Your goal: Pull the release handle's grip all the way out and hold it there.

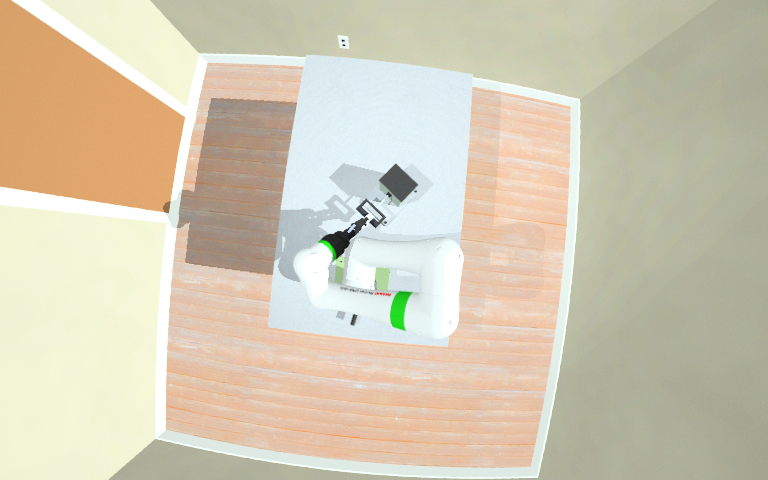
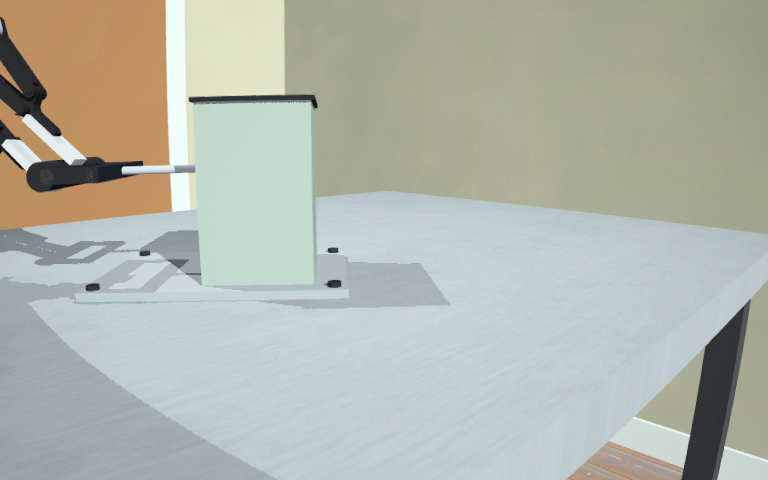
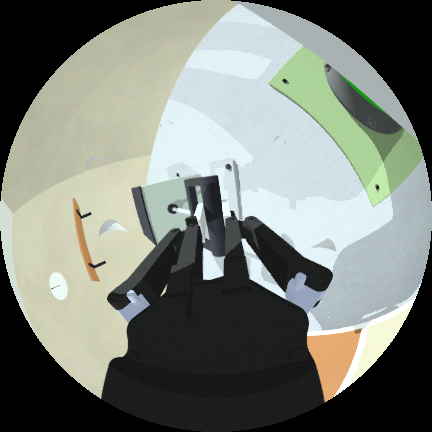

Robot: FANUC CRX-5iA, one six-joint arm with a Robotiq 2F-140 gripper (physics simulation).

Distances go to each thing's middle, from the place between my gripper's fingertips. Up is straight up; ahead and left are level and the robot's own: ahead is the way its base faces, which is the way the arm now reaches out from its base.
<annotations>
My hand is 14 cm short of the bolted base plate (image 1: 388,208), 6 cm to the left of it and 10 cm above it.
</annotations>
